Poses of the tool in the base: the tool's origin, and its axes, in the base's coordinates. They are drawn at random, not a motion.
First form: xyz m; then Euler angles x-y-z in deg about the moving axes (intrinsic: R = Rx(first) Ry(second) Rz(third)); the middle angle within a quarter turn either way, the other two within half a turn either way.
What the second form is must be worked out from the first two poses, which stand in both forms.
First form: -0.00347 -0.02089 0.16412 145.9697 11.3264 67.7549
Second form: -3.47 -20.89 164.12 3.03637 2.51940 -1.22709
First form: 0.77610 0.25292 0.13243 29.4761 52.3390 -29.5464
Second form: 776.10 252.92 132.43 0.10437 1.00995 -0.36295
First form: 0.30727 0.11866 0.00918 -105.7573 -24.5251 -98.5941
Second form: 307.27 118.66 9.18 3.10819 1.82044 2.01349
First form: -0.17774 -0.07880 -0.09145 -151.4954 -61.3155 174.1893
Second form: -177.74 -78.80 -91.45 2.48588 2.00623 2.88619
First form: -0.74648 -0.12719 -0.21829 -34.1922 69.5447 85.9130
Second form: -746.48 -127.19 -218.29 0.87208 1.27754 0.20662
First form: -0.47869 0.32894 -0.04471 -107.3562 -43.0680 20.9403
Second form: -478.69 328.94 -44.71 -0.99505 1.79049 2.34575
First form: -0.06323 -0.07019 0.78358 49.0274 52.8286 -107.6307
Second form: -63.23 -70.19 783.58 -0.91305 1.16345 -0.51995
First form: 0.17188 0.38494 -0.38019 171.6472 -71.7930 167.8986
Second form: 171.88 384.94 -380.19 3.08373 1.88508 -3.09385
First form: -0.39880 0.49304 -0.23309 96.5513 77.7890 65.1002
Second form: -398.80 493.04 -233.09 2.81879 1.59493 -0.21177
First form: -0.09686 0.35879 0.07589 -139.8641 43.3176 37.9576
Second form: -96.86 358.79 75.89 -1.59133 2.16064 0.59964
